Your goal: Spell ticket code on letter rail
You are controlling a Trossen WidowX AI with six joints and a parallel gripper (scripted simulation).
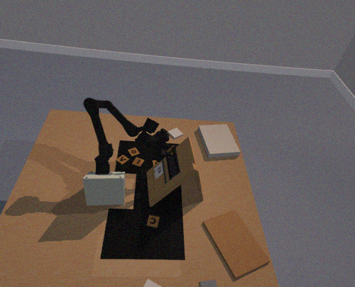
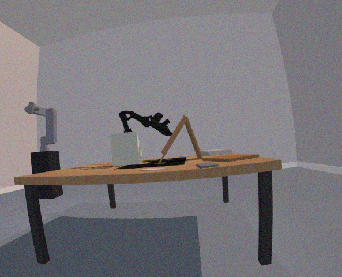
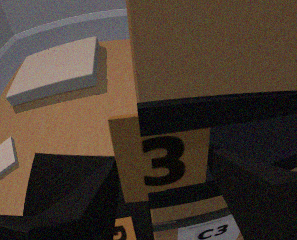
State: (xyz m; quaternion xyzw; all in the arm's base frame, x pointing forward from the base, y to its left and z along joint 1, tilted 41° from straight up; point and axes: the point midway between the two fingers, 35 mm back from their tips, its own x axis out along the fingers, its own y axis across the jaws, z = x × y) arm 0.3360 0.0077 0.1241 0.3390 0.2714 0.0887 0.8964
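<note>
Right now the white ticket is 90 mm below my gripper tip, 60 mm behind it and 50 mm to the right of it. Round my gripper tip: letter tile 180 mm below, 70 mm to the left, 50 mm behind; black mat 180 mm below, 170 mm behind, 120 mm to the right; small white pad 340 mm to the left, 180 mm below, 100 mm ahead.
</note>
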